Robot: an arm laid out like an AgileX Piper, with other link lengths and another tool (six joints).
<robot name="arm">
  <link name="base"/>
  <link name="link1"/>
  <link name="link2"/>
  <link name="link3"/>
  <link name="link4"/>
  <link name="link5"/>
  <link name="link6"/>
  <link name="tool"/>
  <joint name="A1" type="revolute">
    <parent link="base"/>
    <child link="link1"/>
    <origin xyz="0 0 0.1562" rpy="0 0 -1.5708"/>
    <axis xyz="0 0 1"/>
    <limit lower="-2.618" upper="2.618"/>
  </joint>
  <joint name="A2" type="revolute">
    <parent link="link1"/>
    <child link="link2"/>
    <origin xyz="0 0 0" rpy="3.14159 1.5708 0"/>
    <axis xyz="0 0 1"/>
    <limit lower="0" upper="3.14"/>
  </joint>
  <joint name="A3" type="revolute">
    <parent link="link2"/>
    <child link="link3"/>
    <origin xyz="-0.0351 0.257 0" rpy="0 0 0"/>
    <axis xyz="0 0 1"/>
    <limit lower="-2.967" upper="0"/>
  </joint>
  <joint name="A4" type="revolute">
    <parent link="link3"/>
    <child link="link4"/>
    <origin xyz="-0.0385 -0.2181 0" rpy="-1.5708 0 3.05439"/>
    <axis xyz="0 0 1"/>
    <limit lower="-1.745" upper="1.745"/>
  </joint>
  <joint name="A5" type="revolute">
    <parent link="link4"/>
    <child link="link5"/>
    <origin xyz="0 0 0" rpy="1.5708 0 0"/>
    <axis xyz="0 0 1"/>
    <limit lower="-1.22" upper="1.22"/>
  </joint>
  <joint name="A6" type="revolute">
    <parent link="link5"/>
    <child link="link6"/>
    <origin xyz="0 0.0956 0" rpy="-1.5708 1.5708 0"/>
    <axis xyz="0 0 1"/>
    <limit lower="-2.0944" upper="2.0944"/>
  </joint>
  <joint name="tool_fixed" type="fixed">
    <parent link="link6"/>
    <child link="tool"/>
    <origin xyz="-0.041 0.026 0.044" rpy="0.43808 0 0.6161"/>
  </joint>
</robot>
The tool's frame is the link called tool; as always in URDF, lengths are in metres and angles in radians.
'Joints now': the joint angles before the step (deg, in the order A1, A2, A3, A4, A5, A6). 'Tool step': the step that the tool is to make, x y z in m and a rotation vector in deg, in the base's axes. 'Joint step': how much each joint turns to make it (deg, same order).
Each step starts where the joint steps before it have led.
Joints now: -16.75, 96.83, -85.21, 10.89, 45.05, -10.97
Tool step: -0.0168, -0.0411, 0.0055, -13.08, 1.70, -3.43
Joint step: -2.45, -2.55, -0.01, -15.01, 0.00, 3.10
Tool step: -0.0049, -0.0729, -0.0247, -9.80, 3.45, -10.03
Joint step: -6.78, 4.57, -0.01, -15.71, -4.10, 7.86
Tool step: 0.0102, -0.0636, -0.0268, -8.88, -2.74, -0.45
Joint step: -6.66, 6.69, 0.04, -9.54, -14.20, 2.31
